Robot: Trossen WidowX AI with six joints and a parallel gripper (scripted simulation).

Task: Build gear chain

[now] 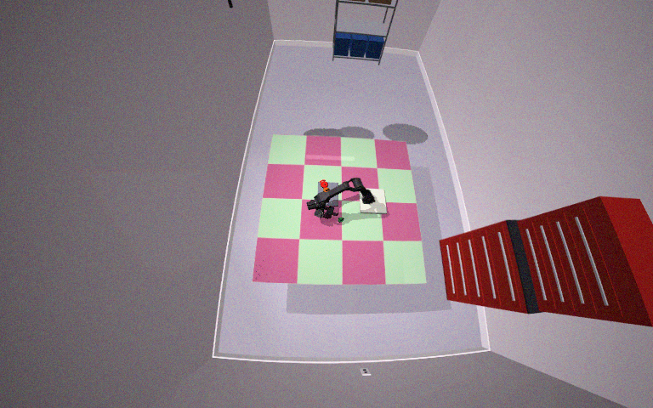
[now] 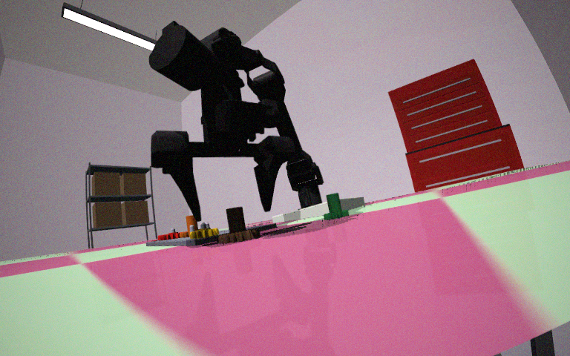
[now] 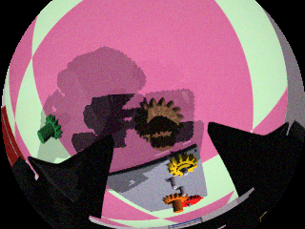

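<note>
Right now my gripper tip is 10 mm above the brown gear. Also, from my gripper tip: green gear (160 mm behind, 50 mm to the left, 10 mm below); then grey board (160 mm to the right, 40 mm behind, 30 mm below); then yellow gear (70 mm to the right, 10 mm below, 10 mm ahead).
</note>
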